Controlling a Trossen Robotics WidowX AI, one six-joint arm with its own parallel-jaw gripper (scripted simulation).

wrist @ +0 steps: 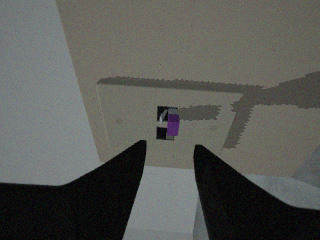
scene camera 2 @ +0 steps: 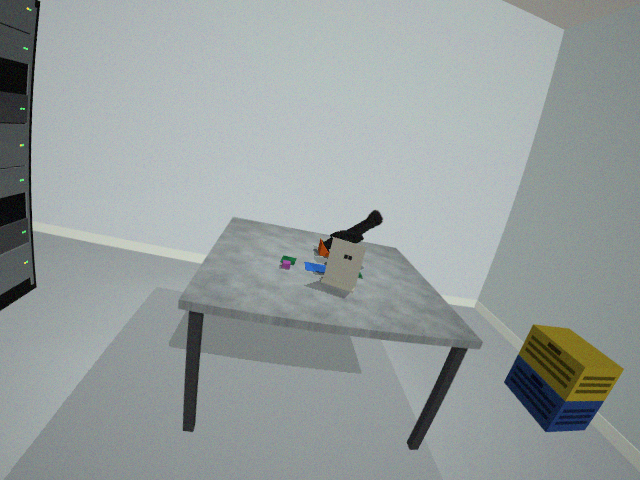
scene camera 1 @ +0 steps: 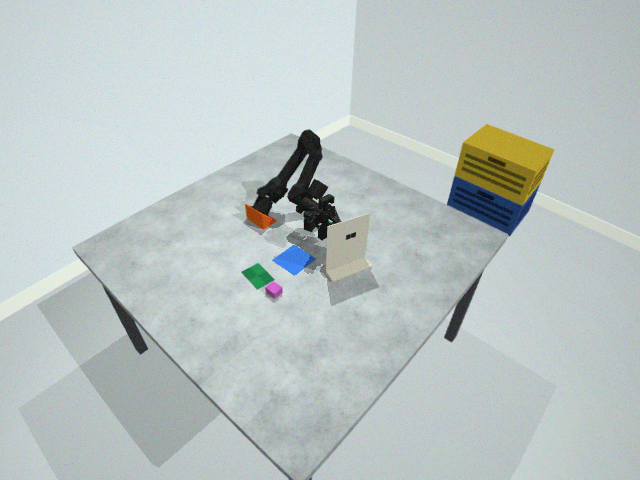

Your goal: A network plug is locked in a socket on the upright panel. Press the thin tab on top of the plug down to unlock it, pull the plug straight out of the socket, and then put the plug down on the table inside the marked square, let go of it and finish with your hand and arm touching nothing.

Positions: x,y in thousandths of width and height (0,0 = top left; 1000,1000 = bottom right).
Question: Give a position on a beige upright panel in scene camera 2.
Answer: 540,541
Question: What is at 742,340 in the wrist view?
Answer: A beige upright panel.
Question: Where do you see a beige upright panel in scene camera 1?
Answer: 541,503
